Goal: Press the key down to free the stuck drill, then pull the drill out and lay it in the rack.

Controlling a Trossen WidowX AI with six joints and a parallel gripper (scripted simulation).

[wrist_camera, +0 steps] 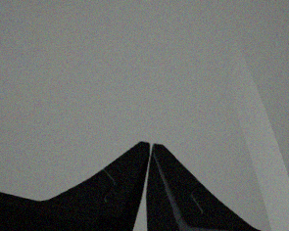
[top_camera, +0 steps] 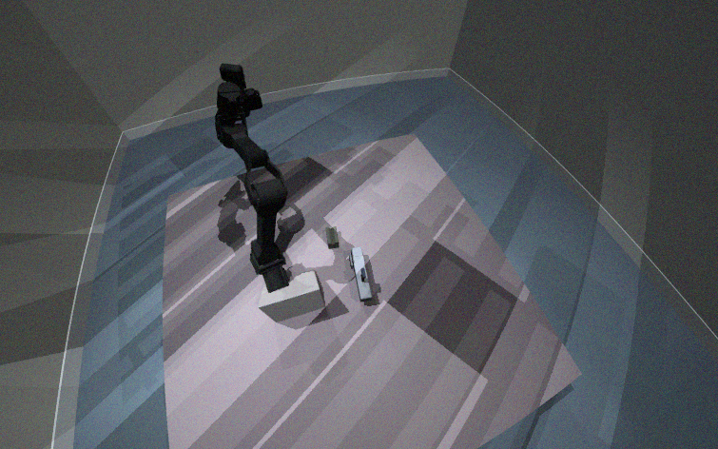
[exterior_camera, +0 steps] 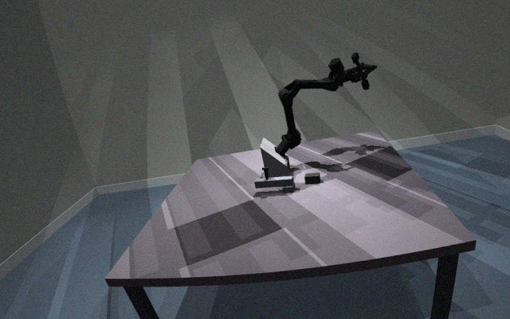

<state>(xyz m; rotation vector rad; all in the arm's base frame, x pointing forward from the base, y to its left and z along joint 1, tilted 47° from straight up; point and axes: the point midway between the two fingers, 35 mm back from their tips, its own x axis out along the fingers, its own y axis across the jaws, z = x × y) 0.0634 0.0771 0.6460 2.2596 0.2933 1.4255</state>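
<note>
Right now the small dark piece is 120 mm ahead of my gripper tip, 640 mm to the right of it and 390 mm below it. Also, from my gripper tip: grey bar 130 mm ahead, 600 mm to the right, 450 mm below; yellowish key 130 mm ahead, 580 mm to the right, 440 mm below; rack 110 mm ahead, 420 mm to the right, 470 mm below.
</note>
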